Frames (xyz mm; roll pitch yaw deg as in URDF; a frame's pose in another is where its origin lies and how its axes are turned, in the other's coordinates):
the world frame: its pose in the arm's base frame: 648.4 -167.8 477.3 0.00 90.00 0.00
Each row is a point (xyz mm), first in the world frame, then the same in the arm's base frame.
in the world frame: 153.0 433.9 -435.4
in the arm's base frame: 213.0 266.1 324.3
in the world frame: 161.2 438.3 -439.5
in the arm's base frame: 208.9 270.5 316.1
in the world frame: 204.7 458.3 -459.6
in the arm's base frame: 188.8 290.5 272.6
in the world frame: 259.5 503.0 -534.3
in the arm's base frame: 114.1 335.2 217.8
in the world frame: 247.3 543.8 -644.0
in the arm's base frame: 4.4 376.0 230.0
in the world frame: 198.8 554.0 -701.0
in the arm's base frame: -52.6 386.2 278.5
